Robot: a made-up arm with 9 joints. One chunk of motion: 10 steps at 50 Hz.
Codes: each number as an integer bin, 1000 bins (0 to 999) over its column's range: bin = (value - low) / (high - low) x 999, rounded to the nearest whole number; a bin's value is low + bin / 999 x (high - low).
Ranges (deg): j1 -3..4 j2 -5..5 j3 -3..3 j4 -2..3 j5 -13..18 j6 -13..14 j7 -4..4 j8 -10..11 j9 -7..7
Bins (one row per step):
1: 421 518 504 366 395 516 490 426 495
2: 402 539 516 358 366 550 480 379 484
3: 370 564 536 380 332 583 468 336 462
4: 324 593 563 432 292 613 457 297 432
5: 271 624 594 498 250 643 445 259 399
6: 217 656 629 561 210 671 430 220 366
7: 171 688 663 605 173 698 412 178 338
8: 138 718 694 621 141 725 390 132 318
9: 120 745 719 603 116 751 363 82 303
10: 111 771 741 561 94 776 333 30 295
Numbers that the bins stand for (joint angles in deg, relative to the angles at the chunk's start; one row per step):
1: -0.05 0.19 0.03 -0.17 -0.74 0.95 -0.08 -1.05 -0.06
2: -0.18 0.40 0.10 -0.21 -1.64 1.86 -0.16 -2.03 -0.22
3: -0.41 0.65 0.22 -0.10 -2.70 2.76 -0.25 -2.94 -0.53
4: -0.73 0.94 0.38 0.16 -3.94 3.57 -0.34 -3.76 -0.95
5: -1.10 1.25 0.57 0.49 -5.24 4.38 -0.44 -4.56 -1.41
6: -1.48 1.57 0.78 0.81 -6.48 5.14 -0.56 -5.38 -1.87
7: -1.80 1.89 0.98 1.03 -7.63 5.86 -0.70 -6.26 -2.26
8: -2.03 2.19 1.17 1.11 -8.62 6.59 -0.88 -7.23 -2.54
9: -2.16 2.46 1.32 1.02 -9.40 7.30 -1.09 -8.28 -2.75
10: -2.22 2.72 1.45 0.81 -10.08 7.97 -1.33 -9.37 -2.87

